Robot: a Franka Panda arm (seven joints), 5 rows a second.
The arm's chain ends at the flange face. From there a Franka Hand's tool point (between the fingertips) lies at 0.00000 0.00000 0.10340 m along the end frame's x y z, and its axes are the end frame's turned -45 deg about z.
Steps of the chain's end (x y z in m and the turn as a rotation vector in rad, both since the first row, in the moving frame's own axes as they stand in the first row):
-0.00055, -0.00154, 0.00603, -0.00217, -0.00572, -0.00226
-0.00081, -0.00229, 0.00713, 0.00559, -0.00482, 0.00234
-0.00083, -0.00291, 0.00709, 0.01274, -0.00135, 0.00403
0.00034, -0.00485, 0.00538, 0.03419, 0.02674, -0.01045
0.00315, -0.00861, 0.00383, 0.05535, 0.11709, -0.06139
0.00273, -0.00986, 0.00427, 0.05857, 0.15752, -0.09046
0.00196, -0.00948, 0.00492, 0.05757, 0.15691, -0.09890
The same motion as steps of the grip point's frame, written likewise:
0.00012, -0.00174, 0.00603, 0.00251, -0.00558, -0.00226
0.00110, -0.00295, 0.00713, 0.00736, 0.00054, 0.00234
0.00231, -0.00367, 0.00708, 0.00996, 0.00805, 0.00403
0.00812, -0.00376, 0.00528, 0.00527, 0.04308, -0.01045
0.02102, 0.00025, 0.00296, -0.04366, 0.12193, -0.06139
0.02493, 0.00144, 0.00281, -0.06997, 0.15280, -0.09046
0.02403, 0.00113, 0.00348, -0.07024, 0.15166, -0.09890

